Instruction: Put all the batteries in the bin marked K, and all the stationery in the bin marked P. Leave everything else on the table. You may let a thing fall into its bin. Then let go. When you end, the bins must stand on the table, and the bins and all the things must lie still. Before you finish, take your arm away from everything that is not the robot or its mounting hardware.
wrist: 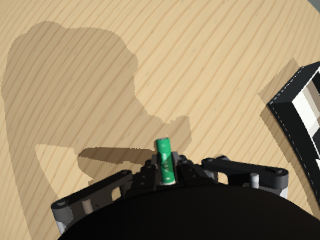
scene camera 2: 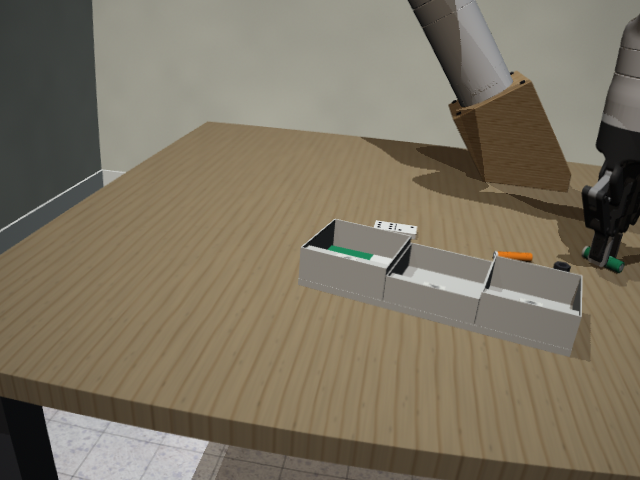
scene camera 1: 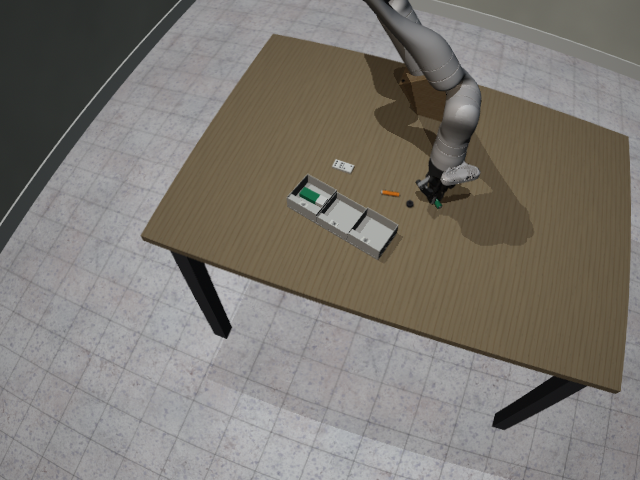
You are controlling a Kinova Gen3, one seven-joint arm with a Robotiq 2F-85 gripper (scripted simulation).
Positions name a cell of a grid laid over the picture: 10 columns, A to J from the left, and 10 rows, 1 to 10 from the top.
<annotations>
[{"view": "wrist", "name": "my gripper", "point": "F7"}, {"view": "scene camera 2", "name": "my gripper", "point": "J6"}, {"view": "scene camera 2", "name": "three joined grey bins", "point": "G6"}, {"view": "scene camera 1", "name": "three joined grey bins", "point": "F5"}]
</annotations>
